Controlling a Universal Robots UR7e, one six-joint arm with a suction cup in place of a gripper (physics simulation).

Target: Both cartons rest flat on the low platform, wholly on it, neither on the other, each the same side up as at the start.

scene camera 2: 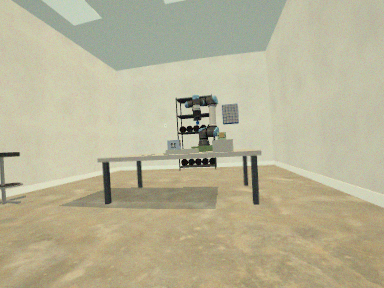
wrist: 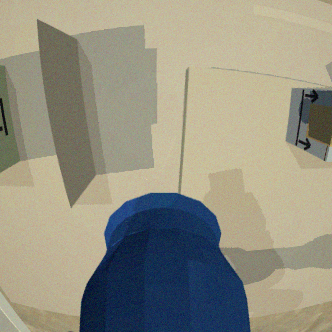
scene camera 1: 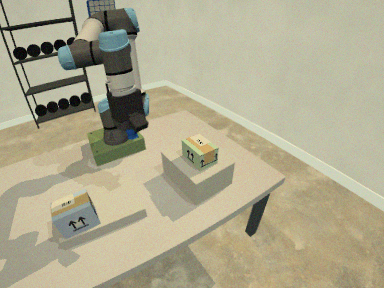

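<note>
A blue carton with orange tape stands flat near the left end of the low platform, arrows up. A smaller green carton with orange tape rests flat on the tall grey block, arrows up. My gripper, a blue suction cup, is open and holds nothing. It hangs above the table between the cartons and touches neither. In the wrist view the blue carton is cut off by the right edge, the green one by the left.
The arm's green base block stands on the table, behind the two supports. The tall block rises well above the low platform, to its right in the first scene view. A shelf rack stands behind the arm.
</note>
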